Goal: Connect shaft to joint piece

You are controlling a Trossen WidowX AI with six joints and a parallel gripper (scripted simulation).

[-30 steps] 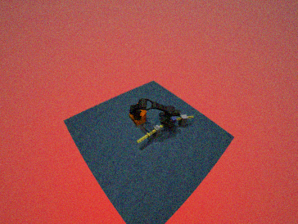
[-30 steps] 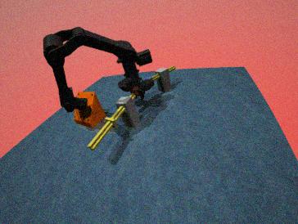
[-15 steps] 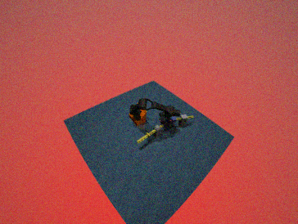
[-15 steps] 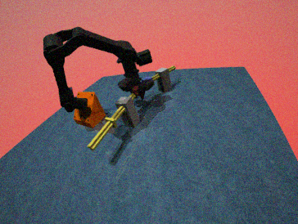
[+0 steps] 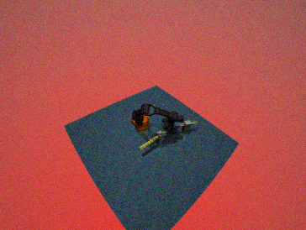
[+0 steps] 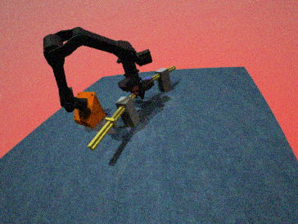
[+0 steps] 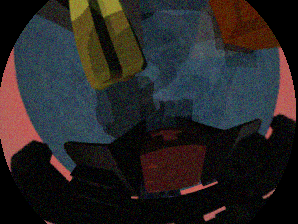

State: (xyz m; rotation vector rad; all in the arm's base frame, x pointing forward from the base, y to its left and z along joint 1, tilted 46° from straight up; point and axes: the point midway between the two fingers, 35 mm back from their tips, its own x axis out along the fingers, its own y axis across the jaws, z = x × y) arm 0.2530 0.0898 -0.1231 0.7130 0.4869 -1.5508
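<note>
My gripper tip is now 4 cm below the red square joint piece and 1 cm to the right of it.
</note>
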